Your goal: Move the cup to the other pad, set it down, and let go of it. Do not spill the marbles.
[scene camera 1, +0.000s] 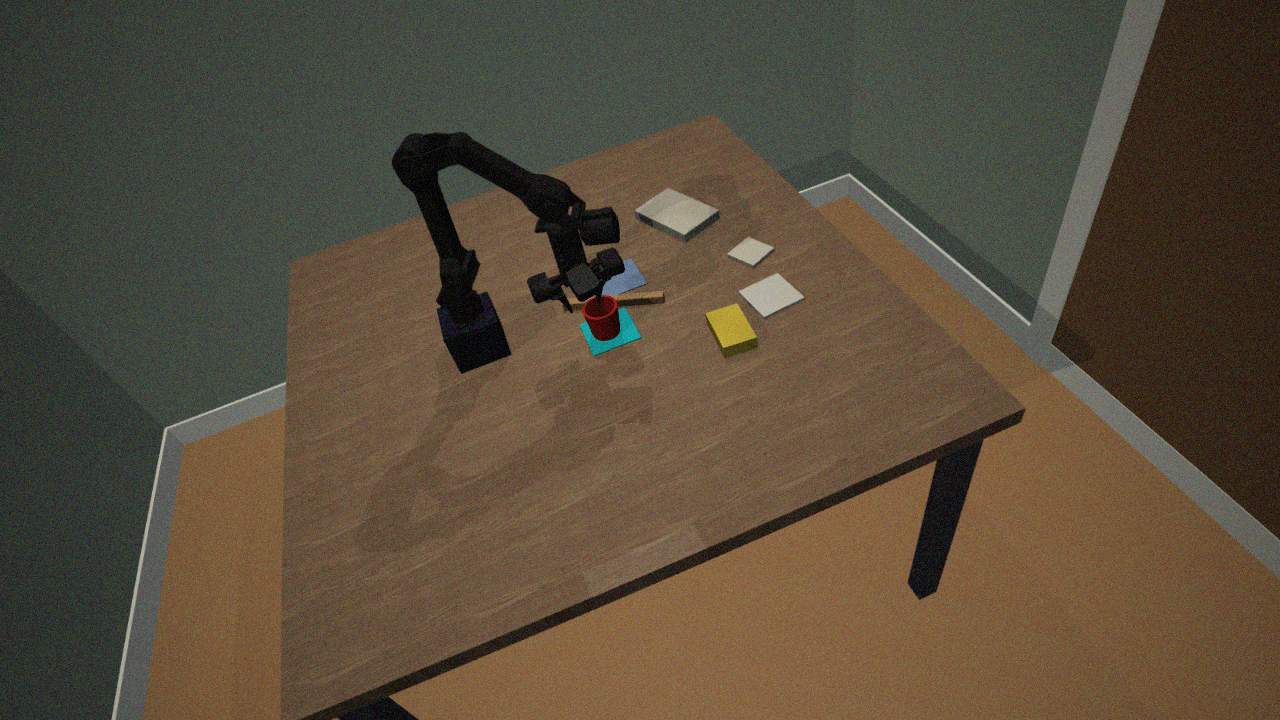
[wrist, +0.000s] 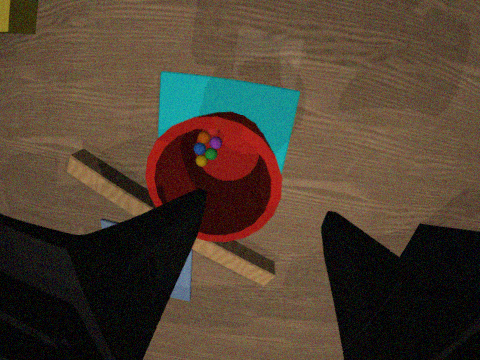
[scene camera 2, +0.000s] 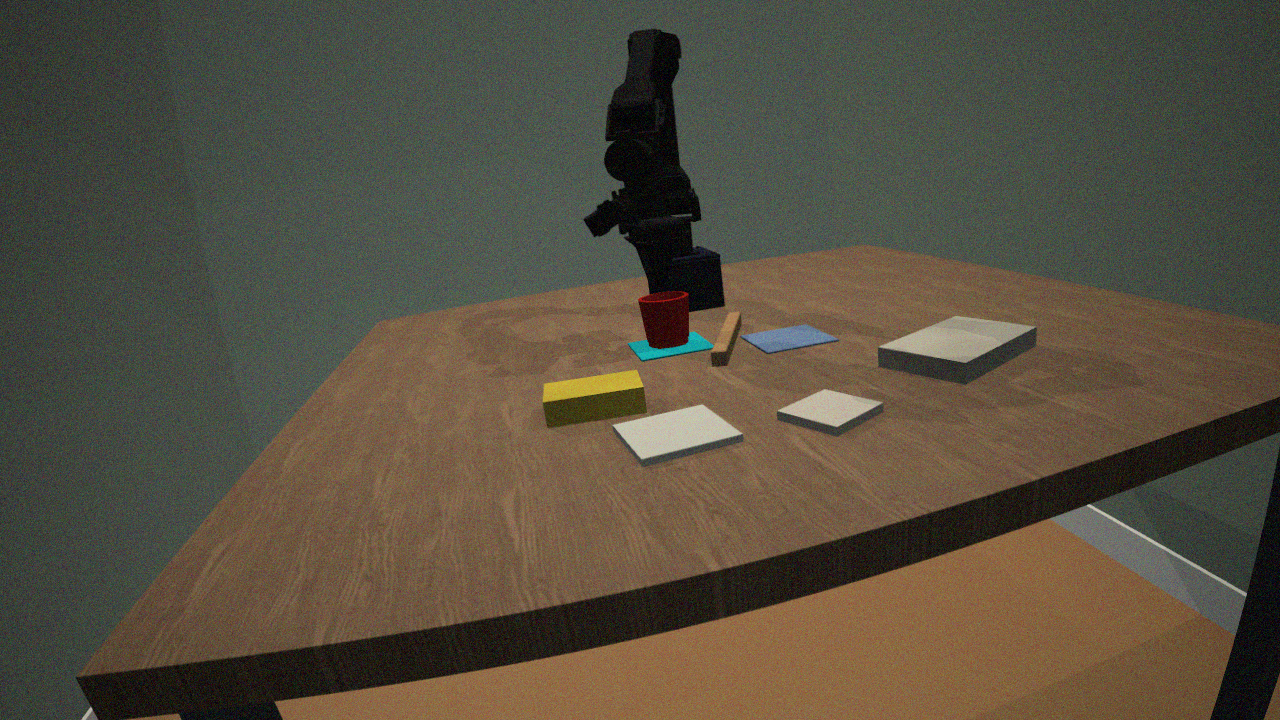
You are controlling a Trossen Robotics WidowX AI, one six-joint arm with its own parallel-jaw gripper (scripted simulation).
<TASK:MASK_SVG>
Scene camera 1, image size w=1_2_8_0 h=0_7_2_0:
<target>gripper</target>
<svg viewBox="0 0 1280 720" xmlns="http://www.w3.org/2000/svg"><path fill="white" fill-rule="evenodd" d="M622 258L617 250L612 247L596 254L597 258L592 259L588 263L581 242L581 246L577 250L568 254L557 254L553 251L560 272L559 275L547 278L545 272L528 277L527 284L535 303L541 303L549 299L559 300L573 313L561 285L565 285L566 288L570 286L580 302L584 302L596 295L596 299L600 303L605 282L625 271Z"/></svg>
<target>red cup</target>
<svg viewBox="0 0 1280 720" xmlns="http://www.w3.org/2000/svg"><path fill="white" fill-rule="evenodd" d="M593 297L584 304L582 309L583 315L597 340L611 340L620 332L617 302L611 296L602 295L601 302L598 303L596 297Z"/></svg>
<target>grey slab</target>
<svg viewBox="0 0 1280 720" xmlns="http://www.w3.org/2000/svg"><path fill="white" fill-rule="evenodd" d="M634 210L636 219L685 243L720 219L719 209L703 204L669 188Z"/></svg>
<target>yellow block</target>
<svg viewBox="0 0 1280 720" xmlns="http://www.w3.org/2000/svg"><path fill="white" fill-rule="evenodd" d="M738 303L705 313L707 325L724 358L758 348L757 336Z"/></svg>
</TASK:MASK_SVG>
